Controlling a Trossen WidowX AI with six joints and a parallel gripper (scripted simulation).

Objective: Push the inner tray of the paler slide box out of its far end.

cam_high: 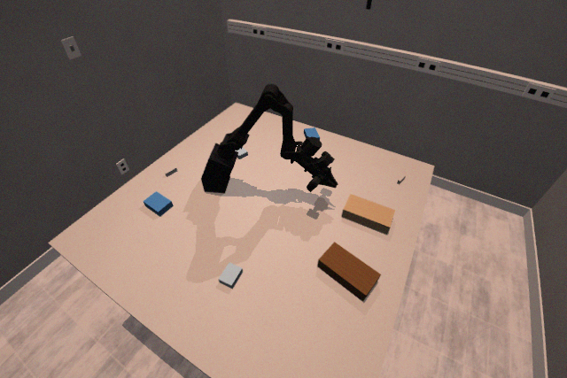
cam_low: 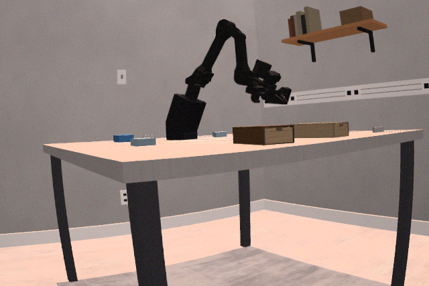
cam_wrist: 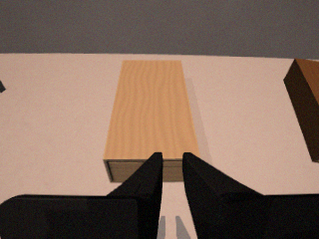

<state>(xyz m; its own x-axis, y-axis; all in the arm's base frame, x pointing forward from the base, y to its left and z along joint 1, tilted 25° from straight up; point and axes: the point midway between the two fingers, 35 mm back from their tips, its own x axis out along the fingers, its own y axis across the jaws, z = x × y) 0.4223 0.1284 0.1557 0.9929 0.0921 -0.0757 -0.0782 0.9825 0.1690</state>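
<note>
My hand is 180 mm short of the inner tray, 120 mm above it and 30 mm to the right of it.
</note>
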